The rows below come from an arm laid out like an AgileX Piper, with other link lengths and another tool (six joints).
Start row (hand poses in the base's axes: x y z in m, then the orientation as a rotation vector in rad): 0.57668 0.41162 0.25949 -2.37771 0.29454 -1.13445
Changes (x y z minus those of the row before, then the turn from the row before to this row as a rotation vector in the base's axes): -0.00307 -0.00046 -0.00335 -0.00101 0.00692 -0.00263; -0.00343 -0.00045 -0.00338 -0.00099 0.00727 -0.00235; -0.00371 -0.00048 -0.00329 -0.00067 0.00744 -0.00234; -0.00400 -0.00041 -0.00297 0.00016 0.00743 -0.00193; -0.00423 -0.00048 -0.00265 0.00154 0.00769 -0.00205; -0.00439 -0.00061 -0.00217 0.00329 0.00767 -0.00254; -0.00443 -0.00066 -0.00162 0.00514 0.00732 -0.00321; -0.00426 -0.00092 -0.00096 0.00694 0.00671 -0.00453; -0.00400 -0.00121 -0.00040 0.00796 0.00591 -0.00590; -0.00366 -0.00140 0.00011 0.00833 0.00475 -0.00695; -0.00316 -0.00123 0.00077 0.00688 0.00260 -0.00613
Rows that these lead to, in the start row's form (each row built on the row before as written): 0.57361 0.41116 0.25614 -2.38325 0.29960 -1.12803; 0.57018 0.41071 0.25276 -2.38894 0.30445 -1.12105; 0.56647 0.41023 0.24947 -2.39444 0.30950 -1.11371; 0.56247 0.40982 0.24650 -2.39914 0.31445 -1.10584; 0.55824 0.40934 0.24385 -2.40278 0.32030 -1.09714; 0.55385 0.40873 0.24168 -2.40488 0.32757 -1.08794; 0.54942 0.40807 0.24006 -2.40515 0.33641 -1.07867; 0.54516 0.40715 0.23910 -2.40352 0.34748 -1.06993; 0.54116 0.40594 0.23870 -2.40054 0.36041 -1.06229; 0.53750 0.40454 0.23881 -2.39652 0.37436 -1.05629; 0.53434 0.40331 0.23958 -2.39236 0.38587 -1.05303
